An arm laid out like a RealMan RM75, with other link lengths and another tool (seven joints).
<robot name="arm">
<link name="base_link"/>
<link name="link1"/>
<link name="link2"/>
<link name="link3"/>
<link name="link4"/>
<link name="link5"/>
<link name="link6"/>
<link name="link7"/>
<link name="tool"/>
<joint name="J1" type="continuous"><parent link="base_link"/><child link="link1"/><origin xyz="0.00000 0.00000 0.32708"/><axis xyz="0 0 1"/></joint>
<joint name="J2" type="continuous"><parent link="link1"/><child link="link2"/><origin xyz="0.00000 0.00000 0.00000" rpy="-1.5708 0.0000 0.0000"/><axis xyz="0 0 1"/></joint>
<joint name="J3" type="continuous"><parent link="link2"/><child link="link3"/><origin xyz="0.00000 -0.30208 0.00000" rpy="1.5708 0.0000 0.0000"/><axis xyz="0 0 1"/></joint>
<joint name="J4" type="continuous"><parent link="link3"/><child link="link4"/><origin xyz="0.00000 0.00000 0.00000" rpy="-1.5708 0.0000 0.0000"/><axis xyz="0 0 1"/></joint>
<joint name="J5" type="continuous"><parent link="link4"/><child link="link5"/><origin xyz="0.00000 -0.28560 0.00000" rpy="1.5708 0.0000 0.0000"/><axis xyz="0 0 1"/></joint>
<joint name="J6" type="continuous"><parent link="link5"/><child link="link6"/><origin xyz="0.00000 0.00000 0.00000" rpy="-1.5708 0.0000 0.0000"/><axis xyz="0 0 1"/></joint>
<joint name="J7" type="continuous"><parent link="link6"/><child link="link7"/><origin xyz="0.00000 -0.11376 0.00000" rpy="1.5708 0.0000 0.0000"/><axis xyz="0 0 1"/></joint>
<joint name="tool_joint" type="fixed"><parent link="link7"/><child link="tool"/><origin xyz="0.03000 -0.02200 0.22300" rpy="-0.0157 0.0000 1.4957"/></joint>
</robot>
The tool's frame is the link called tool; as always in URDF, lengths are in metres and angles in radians. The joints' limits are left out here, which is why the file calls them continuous.
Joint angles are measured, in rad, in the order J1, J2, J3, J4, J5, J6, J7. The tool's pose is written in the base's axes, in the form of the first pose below.
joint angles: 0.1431 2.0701 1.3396 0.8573 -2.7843 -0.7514 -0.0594
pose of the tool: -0.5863, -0.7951, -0.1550, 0.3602; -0.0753, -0.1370, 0.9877, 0.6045; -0.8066, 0.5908, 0.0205, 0.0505; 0, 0, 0, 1
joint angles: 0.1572 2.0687 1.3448 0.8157 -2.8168 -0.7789 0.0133
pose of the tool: -0.6139, -0.7717, -0.1661, 0.3630; -0.0967, -0.1353, 0.9861, 0.6036; -0.7834, 0.6214, 0.0084, 0.0437; 0, 0, 0, 1
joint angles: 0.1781 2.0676 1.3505 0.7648 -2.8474 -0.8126 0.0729
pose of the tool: -0.6307, -0.7549, -0.1799, 0.3650; -0.1186, -0.1353, 0.9837, 0.6035; -0.7669, 0.6417, -0.0042, 0.0369; 0, 0, 0, 1
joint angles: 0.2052 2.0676 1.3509 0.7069 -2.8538 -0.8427 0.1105
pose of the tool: -0.6444, -0.7426, -0.1828, 0.3697; -0.1311, -0.1282, 0.9830, 0.6041; -0.7534, 0.6574, -0.0148, 0.0297; 0, 0, 0, 1
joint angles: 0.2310 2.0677 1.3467 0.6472 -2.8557 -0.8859 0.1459
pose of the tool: -0.6576, -0.7282, -0.1932, 0.3721; -0.1443, -0.1300, 0.9810, 0.6034; -0.7395, 0.6729, -0.0196, 0.0240; 0, 0, 0, 1
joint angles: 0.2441 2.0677 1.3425 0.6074 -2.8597 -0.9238 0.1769
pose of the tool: -0.6697, -0.7137, -0.2053, 0.3727; -0.1555, -0.1355, 0.9785, 0.6009; -0.7262, 0.6872, -0.0203, 0.0210; 0, 0, 0, 1
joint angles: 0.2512 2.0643 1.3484 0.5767 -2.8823 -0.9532 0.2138
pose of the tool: -0.6769, -0.7034, -0.2169, 0.3747; -0.1692, -0.1381, 0.9759, 0.5981; -0.7163, 0.6973, -0.0256, 0.0201; 0, 0, 0, 1
